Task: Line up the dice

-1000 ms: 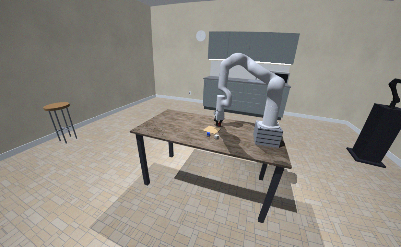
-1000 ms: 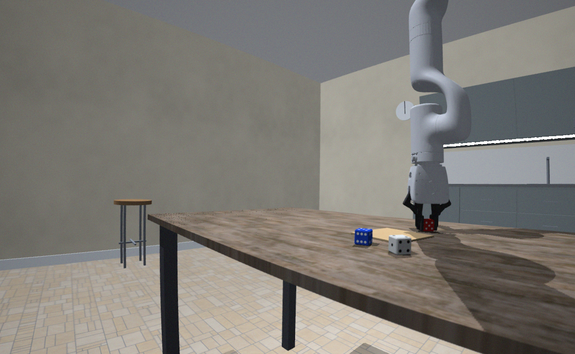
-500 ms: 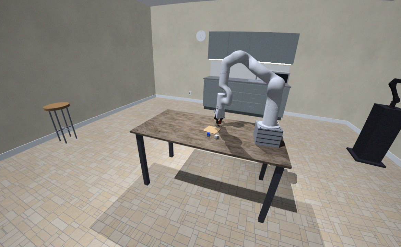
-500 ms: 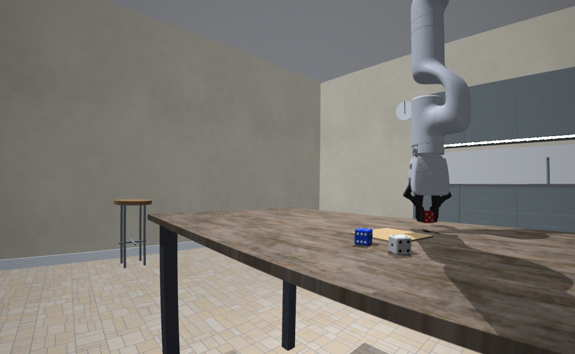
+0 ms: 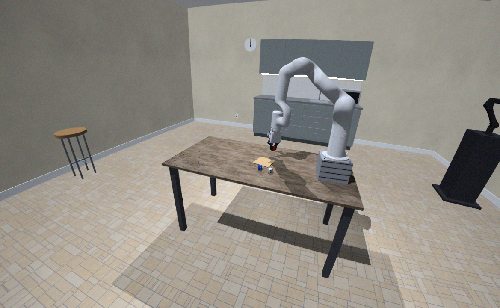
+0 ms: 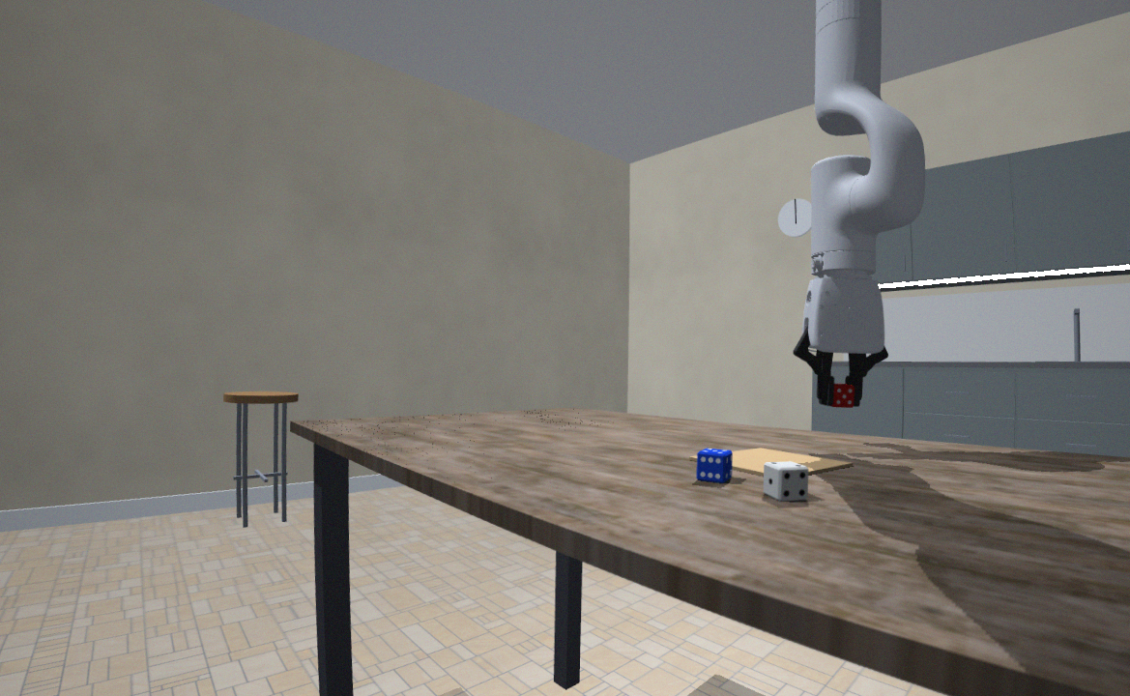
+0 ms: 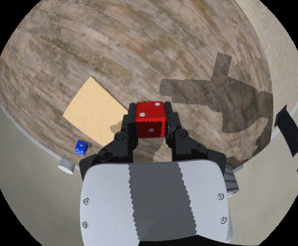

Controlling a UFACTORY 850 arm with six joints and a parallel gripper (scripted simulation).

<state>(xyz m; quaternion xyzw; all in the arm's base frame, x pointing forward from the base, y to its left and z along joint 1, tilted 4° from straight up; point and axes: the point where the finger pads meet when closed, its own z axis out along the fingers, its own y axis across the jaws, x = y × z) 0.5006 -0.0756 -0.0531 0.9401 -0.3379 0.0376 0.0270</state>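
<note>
The tan mat lies 130 mm to the left of my hand, 90 mm below it and 30 mm ahead of it. Round my hand: red die 10 mm below; blue die 260 mm to the left, 70 mm below, 10 mm ahead; white die 270 mm to the left, 80 mm behind, 70 mm below.
</note>
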